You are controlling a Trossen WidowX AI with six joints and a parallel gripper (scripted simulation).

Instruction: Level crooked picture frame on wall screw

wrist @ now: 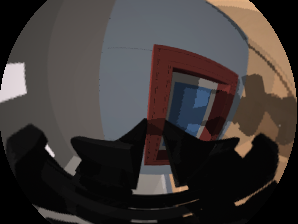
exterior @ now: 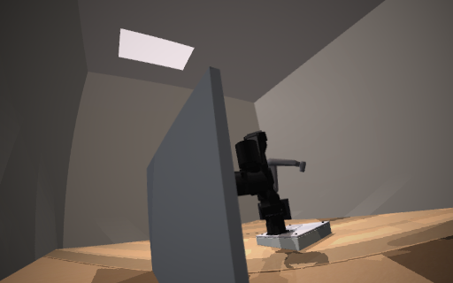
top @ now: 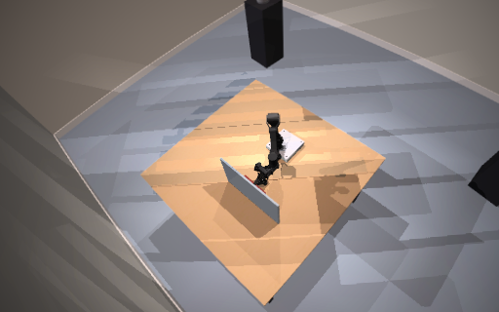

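The red picture frame lies 10 mm ahead of my gripper tip and 50 mm below it. Round my gripper tip: grey wall panel (20 mm ahead, 10 mm to the right, 60 mm below).
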